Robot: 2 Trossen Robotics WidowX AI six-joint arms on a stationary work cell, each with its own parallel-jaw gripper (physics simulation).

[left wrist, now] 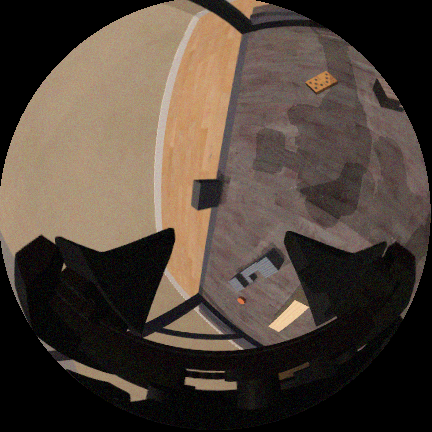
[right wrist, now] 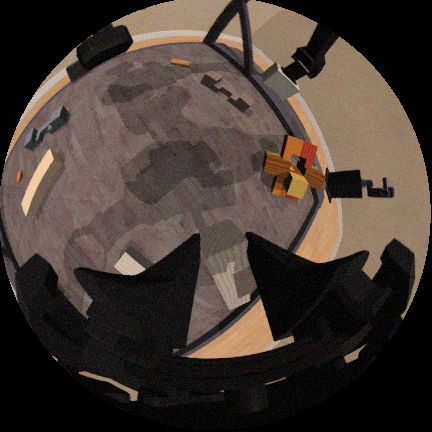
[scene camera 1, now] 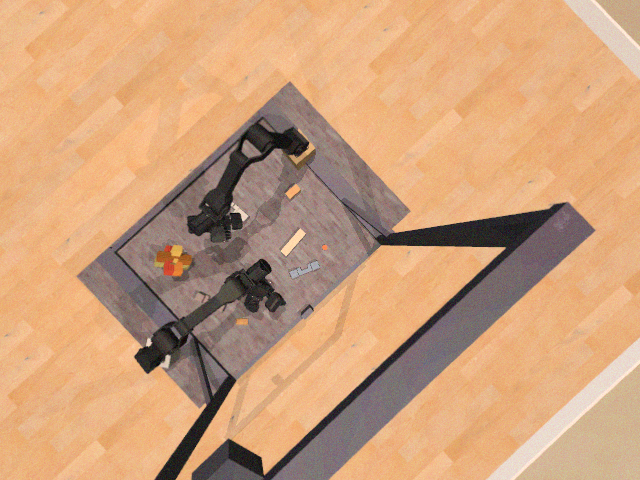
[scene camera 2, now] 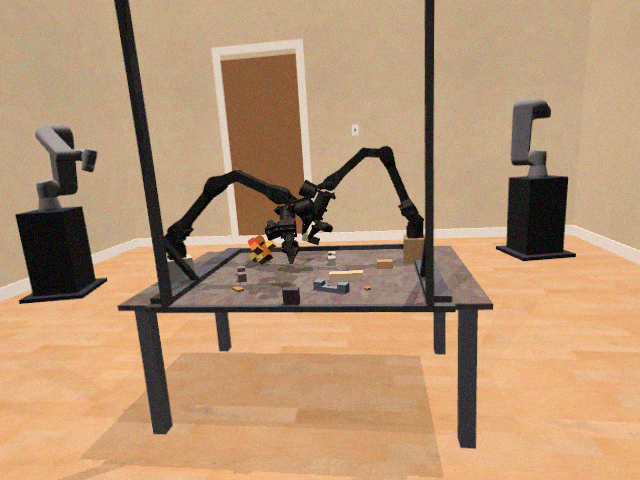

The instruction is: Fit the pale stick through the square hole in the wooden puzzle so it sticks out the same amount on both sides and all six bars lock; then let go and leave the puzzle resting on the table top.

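Frame: origin at the left arm's base, x back, y right, z up, level; millimetres.
Seen in the pictures: left gripper, fingertip midpoint: (left wrist: 232, 235) (scene camera 2: 290, 257); right gripper, fingertip midpoint: (right wrist: 222, 238) (scene camera 2: 305, 237); left arm's base at its link origin: (right wrist: 287, 74); right arm's base at its link origin: (scene camera 1: 297, 146) (scene camera 2: 415, 236).
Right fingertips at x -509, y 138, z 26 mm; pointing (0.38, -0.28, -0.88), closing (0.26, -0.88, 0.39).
Note:
Offsets run from my right fingertips to a thing's middle.
The pale stick {dz -105, dx -9, dy +302 mm} (scene camera 1: 292, 241) (scene camera 2: 345, 275) (left wrist: 289, 316) (right wrist: 38, 183) lies flat on the table, apart from both grippers. The wooden puzzle (scene camera 1: 173, 259) (scene camera 2: 261, 249) (right wrist: 294, 173), made of orange, red and yellow bars with a square hole, rests near the table's edge. My left gripper (scene camera 1: 269, 299) (scene camera 2: 290, 252) (left wrist: 232, 235) is open and empty, low over the middle of the table. My right gripper (scene camera 1: 227, 227) (scene camera 2: 314, 233) (right wrist: 222, 238) hangs above the table, shut on a pale grey notched wooden block {dz -22, dx -44, dy -34 mm} (right wrist: 225, 261).
A grey notched piece {dz -105, dx +96, dy +368 mm} (scene camera 1: 304, 270) (scene camera 2: 330, 286) (left wrist: 257, 270) lies beside the stick. On the table are also an orange domino {dz -116, dx +358, dy +146 mm} (scene camera 1: 241, 321) (left wrist: 320, 81), a tan block {dz -105, dx -218, dy +263 mm} (scene camera 1: 292, 190) (scene camera 2: 384, 263), a dark cube {dz -89, dx +266, dy +409 mm} (scene camera 2: 290, 295) (left wrist: 206, 193) at the edge and a dark notched piece {dz -105, dx +296, dy +5 mm} (right wrist: 225, 90). Frame posts (scene camera 2: 428, 154) stand at the corners.

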